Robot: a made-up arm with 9 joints. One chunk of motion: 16 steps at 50 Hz.
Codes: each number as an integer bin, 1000 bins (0 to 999) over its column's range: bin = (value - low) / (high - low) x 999, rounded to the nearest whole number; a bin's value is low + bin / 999 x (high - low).
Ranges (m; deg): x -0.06..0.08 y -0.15..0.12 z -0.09..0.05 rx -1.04..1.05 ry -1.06..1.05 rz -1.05..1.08
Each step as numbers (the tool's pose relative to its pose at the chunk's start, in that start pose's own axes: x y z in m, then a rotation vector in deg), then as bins.
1 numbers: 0.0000 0.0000 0.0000 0.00 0.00 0.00
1 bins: 428 555 642 497 502 492
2 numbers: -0.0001 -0.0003 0.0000 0.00 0.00 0.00
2 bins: 427 554 642 497 502 492
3 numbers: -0.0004 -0.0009 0.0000 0.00 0.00 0.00
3 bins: 425 552 642 497 502 492
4 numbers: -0.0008 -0.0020 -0.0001 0.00 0.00 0.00
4 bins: 422 548 642 497 502 492
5 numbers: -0.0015 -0.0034 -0.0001 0.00 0.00 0.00
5 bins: 417 542 642 497 502 492
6 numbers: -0.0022 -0.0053 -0.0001 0.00 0.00 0.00
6 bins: 412 535 642 497 502 492
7 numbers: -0.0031 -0.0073 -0.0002 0.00 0.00 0.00
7 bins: 406 528 641 497 502 492
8 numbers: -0.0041 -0.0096 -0.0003 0.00 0.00 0.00
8 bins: 399 519 640 497 502 492
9 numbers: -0.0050 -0.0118 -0.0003 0.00 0.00 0.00
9 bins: 392 511 640 497 502 492
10 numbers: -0.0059 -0.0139 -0.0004 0.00 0.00 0.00
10 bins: 386 504 639 497 502 492
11 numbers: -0.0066 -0.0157 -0.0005 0.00 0.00 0.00
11 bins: 381 497 639 497 502 492
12 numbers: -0.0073 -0.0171 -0.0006 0.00 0.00 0.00
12 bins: 376 492 638 497 502 492
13 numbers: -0.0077 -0.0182 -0.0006 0.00 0.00 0.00
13 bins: 373 488 638 497 502 492
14 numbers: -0.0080 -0.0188 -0.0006 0.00 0.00 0.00
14 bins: 371 485 638 497 502 492
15 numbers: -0.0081 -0.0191 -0.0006 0.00 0.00 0.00
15 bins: 370 484 638 497 502 492
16 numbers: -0.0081 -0.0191 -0.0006 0.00 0.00 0.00
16 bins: 370 484 638 497 502 492
